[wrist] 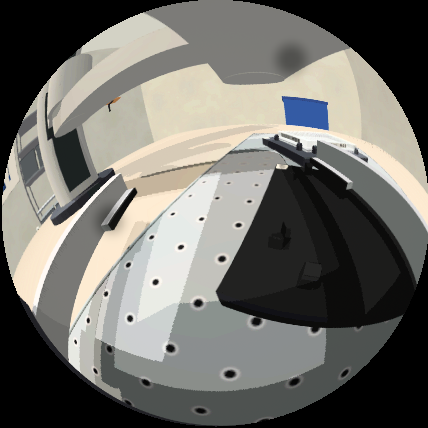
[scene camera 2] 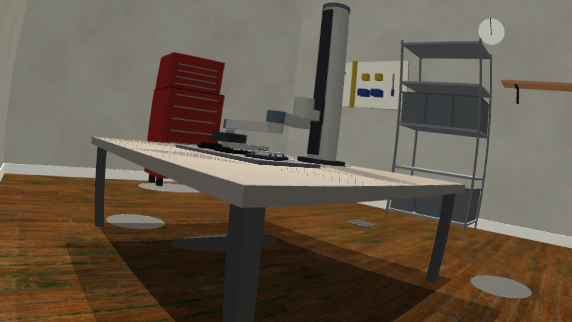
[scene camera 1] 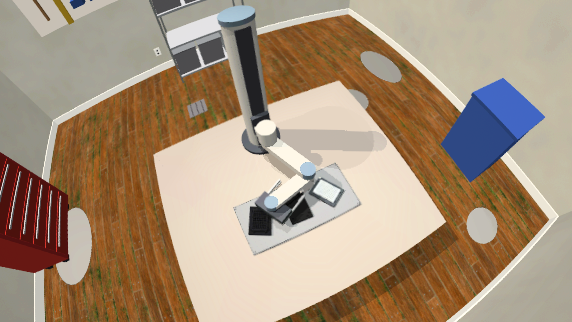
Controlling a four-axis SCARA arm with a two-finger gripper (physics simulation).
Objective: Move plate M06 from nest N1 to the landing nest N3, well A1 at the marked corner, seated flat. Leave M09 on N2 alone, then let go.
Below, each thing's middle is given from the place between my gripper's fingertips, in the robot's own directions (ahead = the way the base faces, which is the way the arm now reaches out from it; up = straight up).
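My hand is 1 cm above the white well plate [wrist: 307, 138], and it is also 16 cm to the right of the plate and 10 cm short of it. As for the dark nest [wrist: 296, 153], I find it 2 cm below my hand, 16 cm to the left of it and 10 cm ahead of it.
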